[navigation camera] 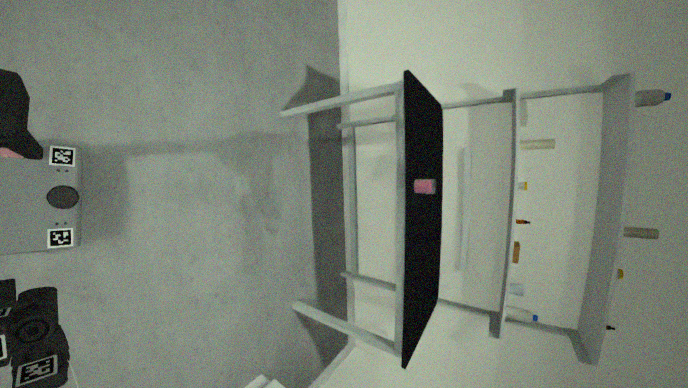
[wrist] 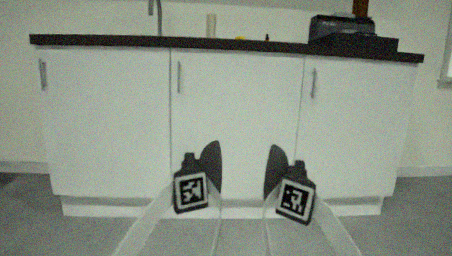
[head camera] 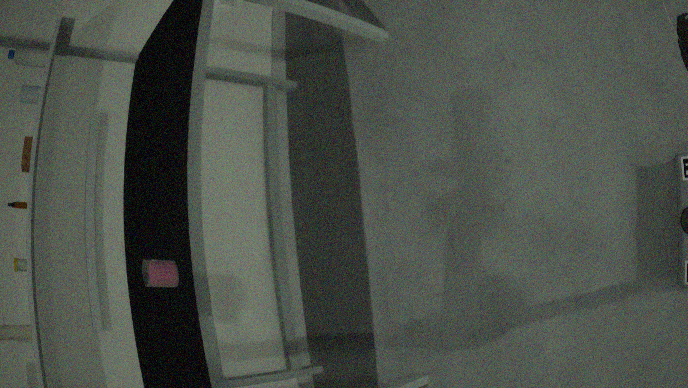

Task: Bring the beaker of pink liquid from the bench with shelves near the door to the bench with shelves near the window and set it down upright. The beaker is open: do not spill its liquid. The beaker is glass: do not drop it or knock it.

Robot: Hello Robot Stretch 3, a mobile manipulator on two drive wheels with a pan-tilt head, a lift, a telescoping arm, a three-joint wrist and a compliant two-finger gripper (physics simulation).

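The beaker of pink liquid stands upright on the black top of the bench with shelves; both pictures are turned on their side. My gripper is open and empty, with its two dark fingertips well apart in the wrist view. The gripper points at a white cabinet, away from the beaker, and its fingertips do not show in the head or navigation view. The bench near the window cannot be made out in these views.
The white cabinet has a dark countertop with a tap, a pale cylinder and a dark device. Small bottles and boxes stand on the shelves above the bench. My base is at the navigation view's left.
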